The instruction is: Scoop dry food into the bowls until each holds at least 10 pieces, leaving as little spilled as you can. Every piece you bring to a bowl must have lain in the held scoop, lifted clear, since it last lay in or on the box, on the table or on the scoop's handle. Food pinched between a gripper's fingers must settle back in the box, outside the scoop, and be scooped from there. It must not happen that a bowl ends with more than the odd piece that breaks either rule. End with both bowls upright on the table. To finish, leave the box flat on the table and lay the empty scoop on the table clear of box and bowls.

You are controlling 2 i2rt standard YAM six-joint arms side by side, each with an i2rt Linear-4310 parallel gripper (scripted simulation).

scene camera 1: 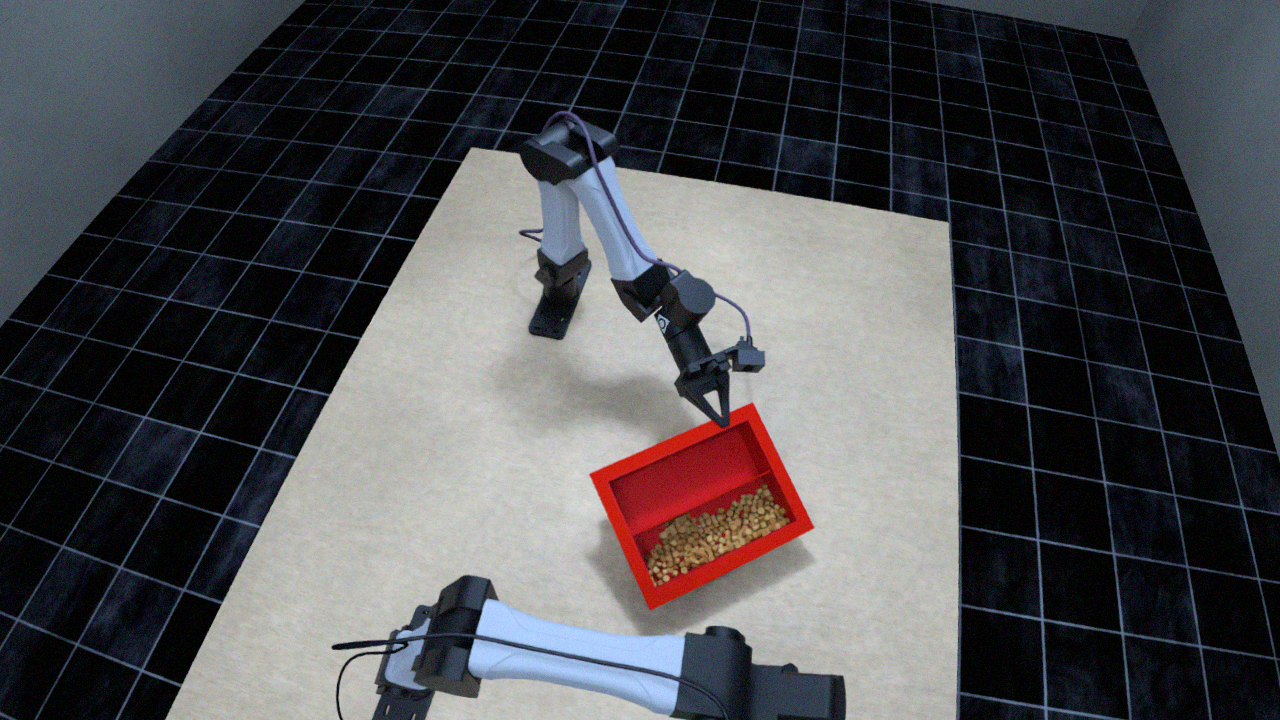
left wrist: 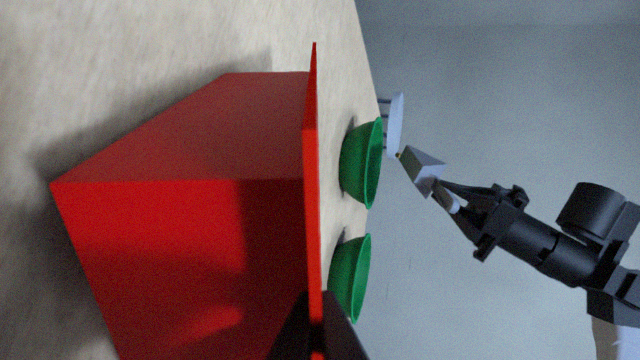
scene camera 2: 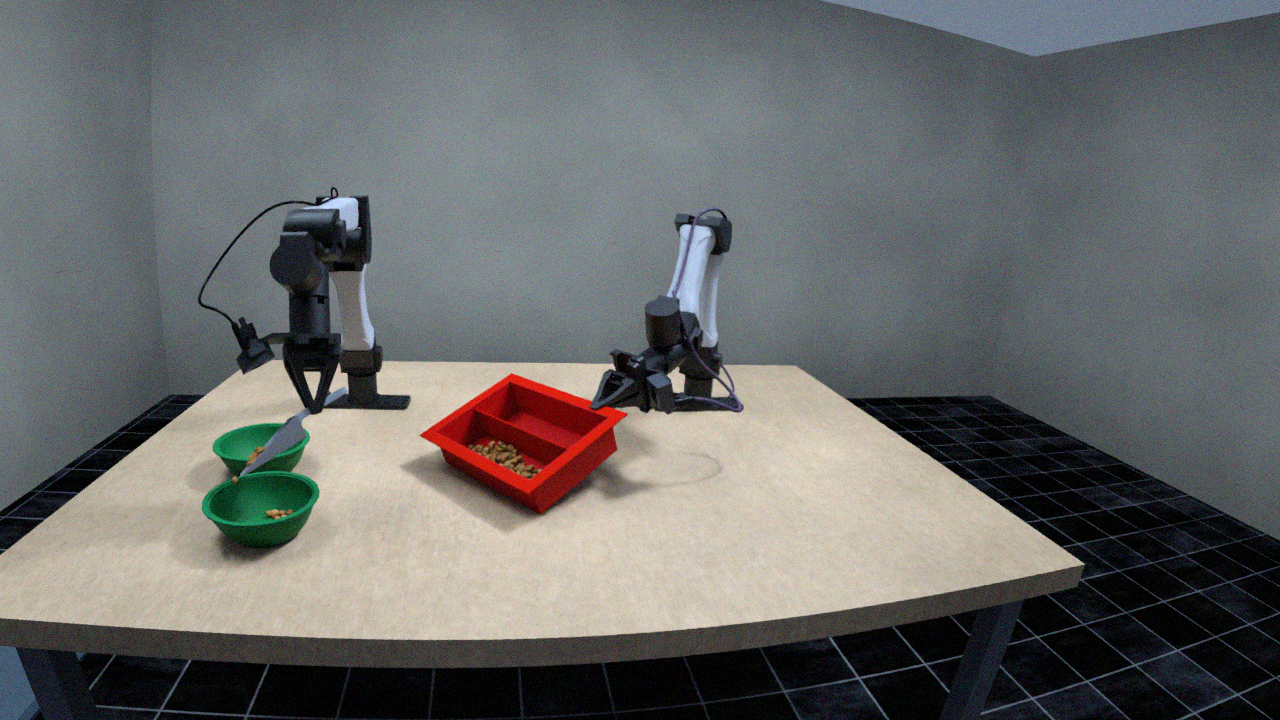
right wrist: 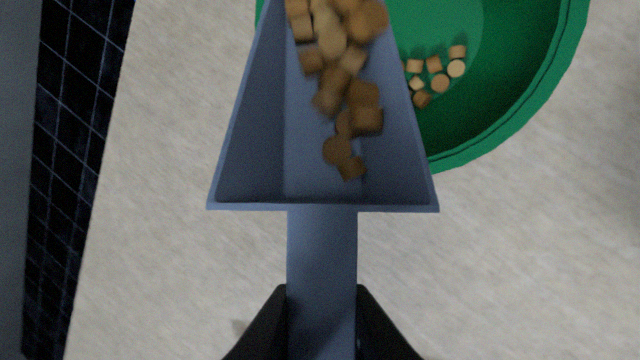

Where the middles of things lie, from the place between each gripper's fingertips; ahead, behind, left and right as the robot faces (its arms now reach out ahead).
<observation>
Right now my left hand (scene camera 1: 725,426) is 1 cm past the red box (scene camera 1: 654,485), 12 cm to the left of it and 5 cm above it. From my left hand the other things lie so: grey-blue scoop (scene camera 2: 293,432) (16 cm ahead, 43 cm to the right, 2 cm above).
Now: right hand (scene camera 2: 314,413) 3 cm short of the grey-blue scoop, 3 cm to the left of it and 3 cm above it. Also, from my right hand: red box 14 cm behind, 29 cm to the left, 9 cm below.
</observation>
